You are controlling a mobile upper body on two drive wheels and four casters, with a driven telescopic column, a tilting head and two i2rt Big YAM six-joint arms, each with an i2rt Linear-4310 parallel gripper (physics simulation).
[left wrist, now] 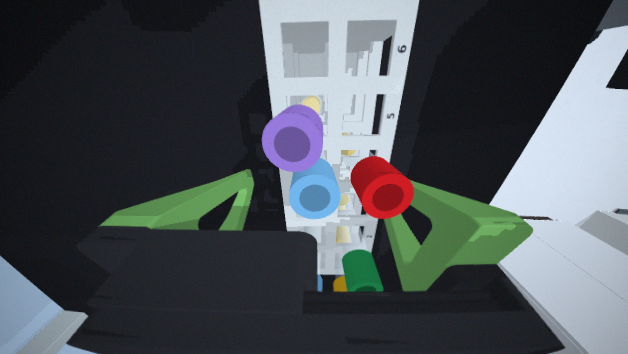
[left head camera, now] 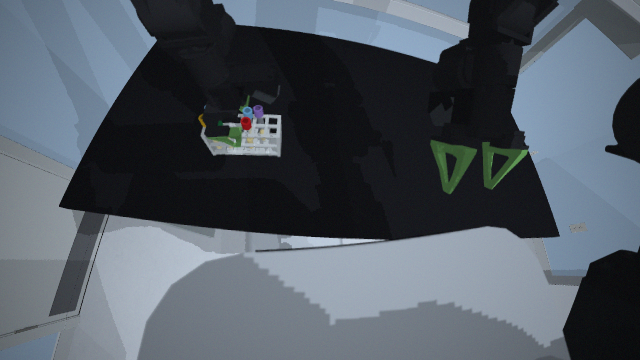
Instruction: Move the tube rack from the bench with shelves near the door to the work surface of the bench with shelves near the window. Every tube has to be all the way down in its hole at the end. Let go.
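Places are measured from the left arm's base along level axes (x ahead, y left, z up), in centimetres.
Pixels of known places: left gripper, fingertip midpoint: [left head camera: 241, 128]; right gripper, fingertip midpoint: [left head camera: 468, 190].
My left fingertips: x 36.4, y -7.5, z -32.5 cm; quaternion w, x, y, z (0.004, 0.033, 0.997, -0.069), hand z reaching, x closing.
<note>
Behind a point stands the place of what it marks.
The white tube rack [left head camera: 279, 145] @[y -16.3, x 32.1, z -33.0 cm] [left wrist: 338, 50] @[y -14.8, x 35.0, z -29.6 cm] stands upright on the black bench top [left head camera: 340, 210] @[y -29.9, x 17.9, z -38.0 cm]. Its tubes have purple [left head camera: 258, 111] @[y -12.1, x 36.0, z -26.2 cm] [left wrist: 292, 140] @[y -12.1, x 36.7, z -26.1 cm], blue [left head camera: 247, 112] @[y -10.0, x 35.7, z -26.2 cm] [left wrist: 315, 195] @[y -10.1, x 36.1, z -26.1 cm], red [left head camera: 246, 123] @[y -10.0, x 32.9, z -26.1 cm] [left wrist: 382, 187] @[y -10.3, x 33.8, z -26.1 cm], green [left head camera: 220, 123] @[y -4.7, x 33.5, z -26.8 cm] [left wrist: 362, 270] @[y -4.8, x 34.0, z -26.7 cm] and yellow [left head camera: 202, 120] @[y -1.3, x 33.8, z -26.1 cm] [left wrist: 340, 285] @[y -2.1, x 35.0, z -27.5 cm] caps; another blue cap is mostly hidden. The caps stand above the rack top; how deep the tubes sit is unclear. My left gripper [left head camera: 240, 121] @[y -7.5, x 36.4, z -32.5 cm] [left wrist: 314, 176] @[y -7.5, x 36.4, z -32.5 cm] is open, its fingers on either long side of the rack, near the red and blue caps. My right gripper [left head camera: 470, 190] @[y -45.6, x 15.2, z -17.3 cm] is open and empty, far right of the rack.
The bench's near edge [left head camera: 200, 228] @[y 30.4, x 25.1, z -106.1 cm] runs across the left head view. A large grey shape [left head camera: 350, 290] fills the foreground below it. Dark shapes [left head camera: 610, 300] stand at the right border. A pale cabinet-like block [left head camera: 35, 240] @[y 112.1, x 16.6, z -90.6 cm] is at the lower left.
</note>
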